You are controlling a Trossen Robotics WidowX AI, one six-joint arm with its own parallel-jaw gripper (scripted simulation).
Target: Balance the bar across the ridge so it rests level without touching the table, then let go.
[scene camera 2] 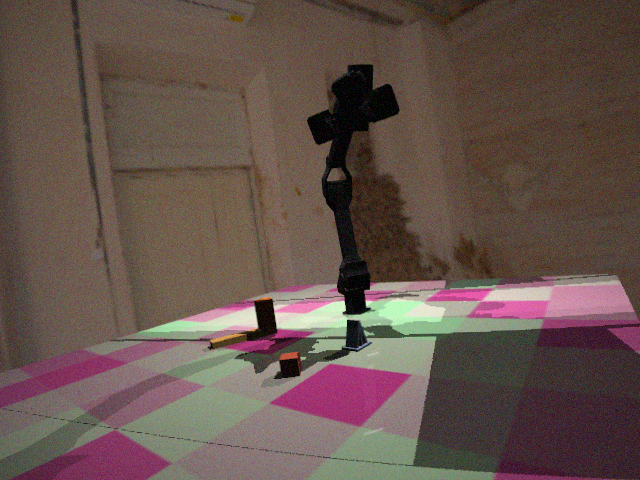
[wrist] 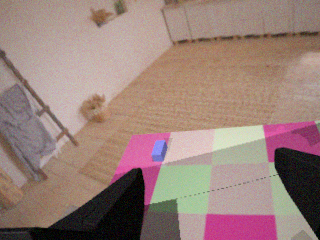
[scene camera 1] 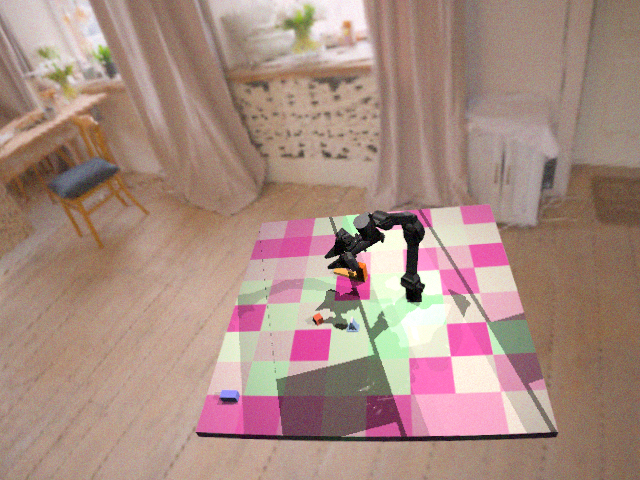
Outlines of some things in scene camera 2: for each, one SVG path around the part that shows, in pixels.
The gripper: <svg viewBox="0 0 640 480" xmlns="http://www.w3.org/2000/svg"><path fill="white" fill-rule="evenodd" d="M392 85L386 84L364 93L362 90L364 89L363 86L366 85L366 80L360 70L355 72L354 69L335 80L332 84L332 91L339 101L340 111L331 114L329 109L307 119L315 143L321 145L338 138L336 125L341 122L349 132L367 125L369 122L374 123L397 115L400 109Z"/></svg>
A bar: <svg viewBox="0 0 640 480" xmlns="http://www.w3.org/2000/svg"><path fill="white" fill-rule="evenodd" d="M273 300L271 298L264 298L254 301L258 328L211 340L211 347L213 349L226 347L276 333L277 327Z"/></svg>
